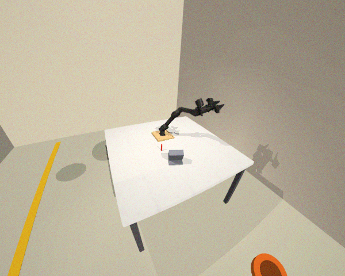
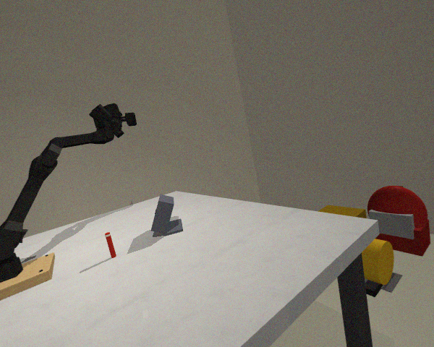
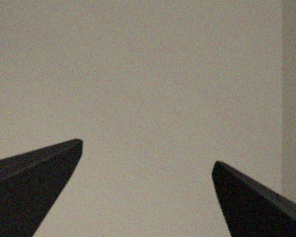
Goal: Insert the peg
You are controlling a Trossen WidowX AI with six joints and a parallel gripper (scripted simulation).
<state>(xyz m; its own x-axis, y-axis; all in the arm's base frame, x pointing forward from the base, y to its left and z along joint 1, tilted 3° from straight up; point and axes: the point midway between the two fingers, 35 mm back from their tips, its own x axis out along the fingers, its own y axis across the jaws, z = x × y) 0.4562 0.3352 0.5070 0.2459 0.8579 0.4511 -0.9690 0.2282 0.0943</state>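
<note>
Right now the red peg is 170 mm behind my gripper tip, 500 mm to the right of it and 470 mm below it. From my gripper tip the other things lie so: grey sloped panel (20 mm ahead, 430 mm to the right, 460 mm below).
</note>
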